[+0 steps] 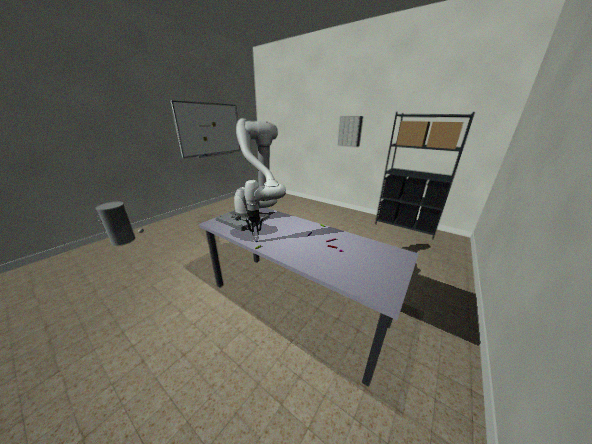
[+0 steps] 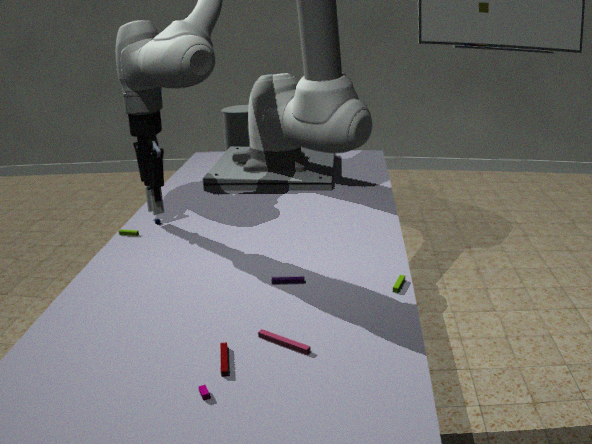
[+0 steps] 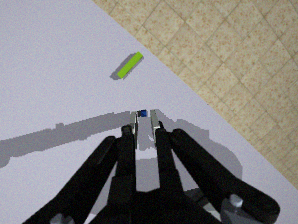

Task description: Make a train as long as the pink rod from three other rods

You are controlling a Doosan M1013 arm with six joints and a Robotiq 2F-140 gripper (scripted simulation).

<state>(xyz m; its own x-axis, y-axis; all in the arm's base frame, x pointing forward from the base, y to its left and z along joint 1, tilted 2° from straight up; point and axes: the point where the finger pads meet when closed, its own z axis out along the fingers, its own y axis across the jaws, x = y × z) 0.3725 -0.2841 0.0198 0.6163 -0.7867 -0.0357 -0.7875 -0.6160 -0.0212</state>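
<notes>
Right now the blue rod is 60 mm below my hand. From my hand the other things lie so: red rod: 540 mm ahead, 230 mm to the left, 60 mm below; then purple rod: 310 mm ahead, 320 mm to the left, 60 mm below; then pink rod: 500 mm ahead, 310 mm to the left, 60 mm below.
</notes>
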